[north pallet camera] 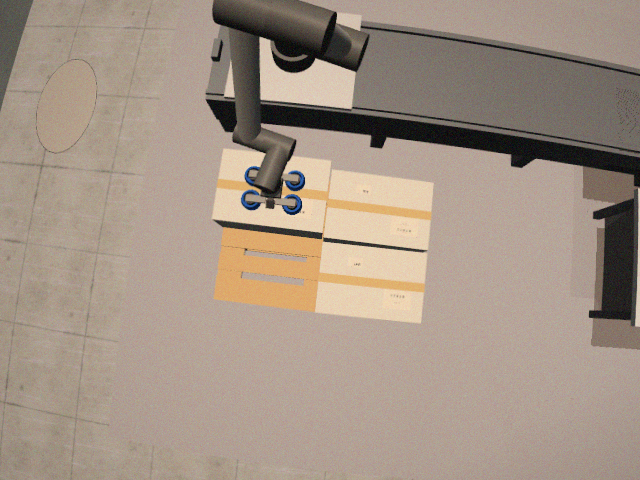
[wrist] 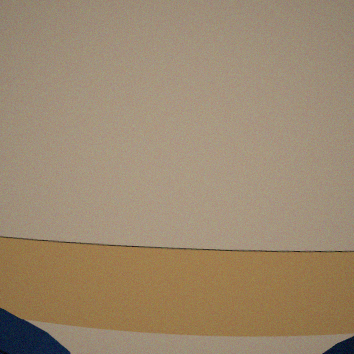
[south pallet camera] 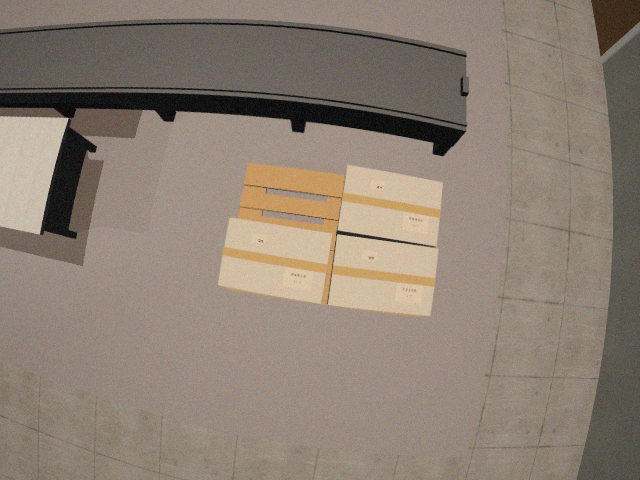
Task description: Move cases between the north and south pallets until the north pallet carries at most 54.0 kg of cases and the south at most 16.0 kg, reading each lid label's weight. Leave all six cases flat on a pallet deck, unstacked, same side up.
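Pixels of known places: hand at its tool point: (wrist: pixel 196 226); arm's base at its link origin: (north pallet camera: pixel 294 53).
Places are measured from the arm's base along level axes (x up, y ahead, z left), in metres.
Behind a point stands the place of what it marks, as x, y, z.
My gripper (north pallet camera: pixel 272 190) {0.000, 0.806, -0.002}, the four-cup vacuum head, is on the lid of a white taped case (north pallet camera: pixel 235 162) {0.026, 0.675, -0.219} (wrist: pixel 175 125) {0.021, 0.852, 0.004} and holds it at the north pallet's back left, low over or on the deck; the exact gap is hard to tell. Two more cases, one at back right (north pallet camera: pixel 361 222) {-0.134, 0.886, 0.473} and one at front right (north pallet camera: pixel 356 297) {-0.134, 1.290, 0.489}, lie flat on the north pallet (north pallet camera: pixel 268 294) {-0.427, 1.331, -0.010}, whose front left deck is bare. On the south pallet (south pallet camera: pixel 294 178) {-0.425, 0.666, 5.453}, cases lie flat at back right (south pallet camera: pixel 372 217) {-0.179, 0.886, 5.936}, front right (south pallet camera: pixel 372 294) {-0.133, 1.305, 5.989} and front left (south pallet camera: pixel 253 271) {-0.131, 1.278, 5.344}. Label weights are too small to read.
The floor rail (north pallet camera: pixel 491 82) (south pallet camera: pixel 232 59) runs behind both pallets, with the pale carriage (north pallet camera: pixel 310 87) {0.000, 0.199, 0.115} at its north end. A white-topped table (south pallet camera: pixel 25 170) {-0.040, 0.892, 3.611} on black legs stands between the pallets. A round beige disc (north pallet camera: pixel 67 105) lies on the floor at the north end.
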